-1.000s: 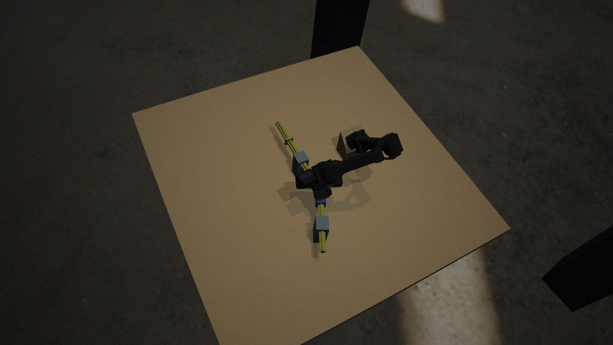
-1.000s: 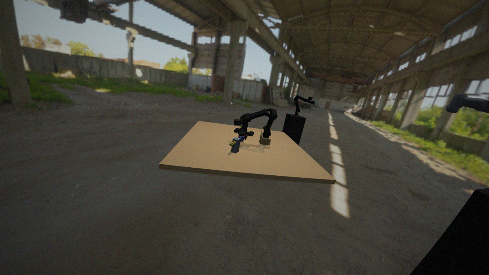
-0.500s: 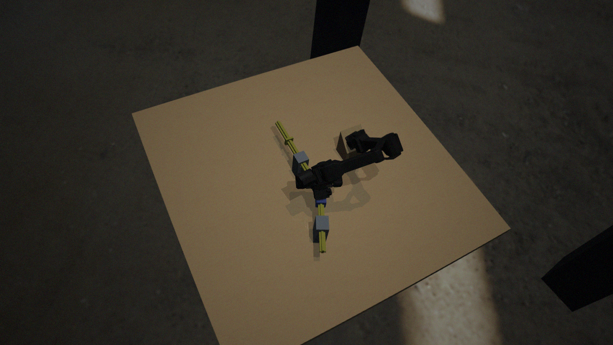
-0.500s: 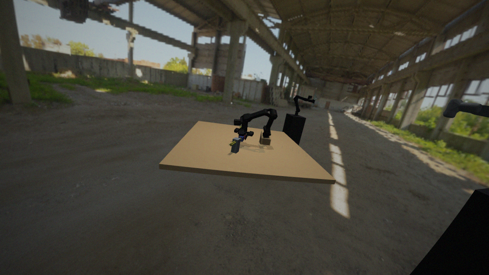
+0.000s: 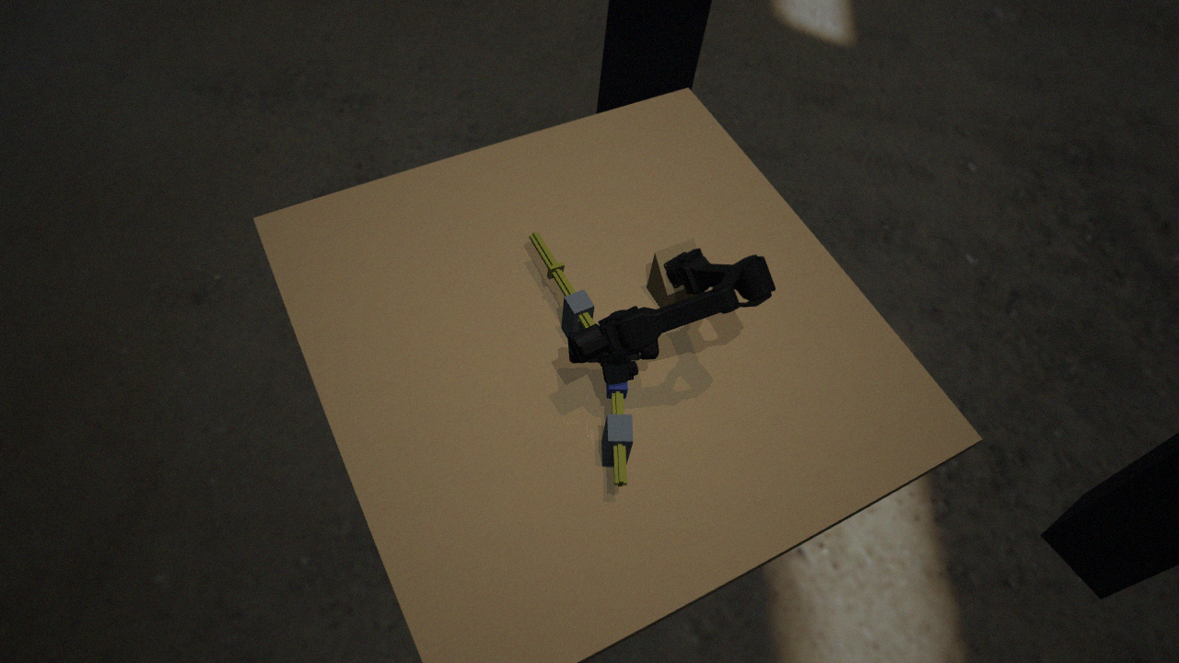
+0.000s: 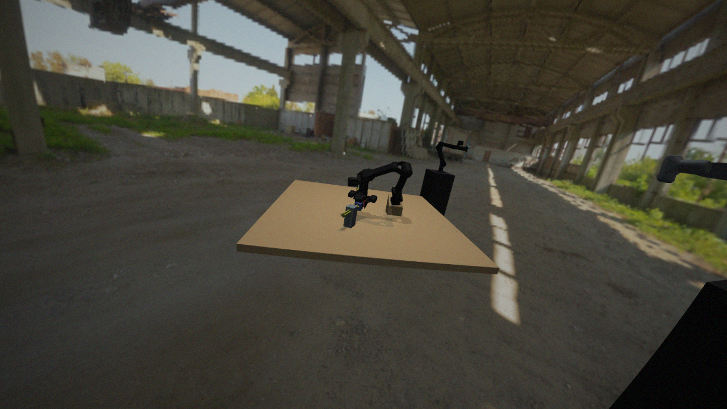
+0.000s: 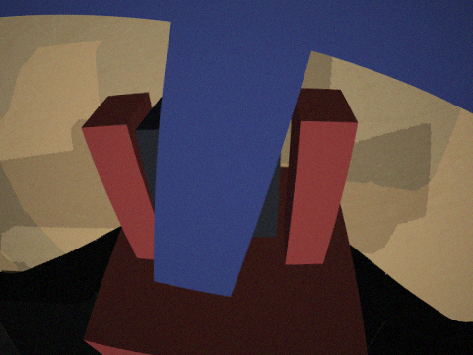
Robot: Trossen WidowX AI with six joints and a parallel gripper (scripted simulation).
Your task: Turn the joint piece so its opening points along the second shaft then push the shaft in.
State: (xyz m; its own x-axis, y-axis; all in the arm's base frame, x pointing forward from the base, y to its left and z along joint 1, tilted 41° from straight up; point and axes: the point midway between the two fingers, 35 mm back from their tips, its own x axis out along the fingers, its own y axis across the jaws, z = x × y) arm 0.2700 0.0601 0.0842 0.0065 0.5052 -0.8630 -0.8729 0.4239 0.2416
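Now: gripper tip 1 cm short of the red joint piece, 2 cm to the right of it and 4 cm below it.
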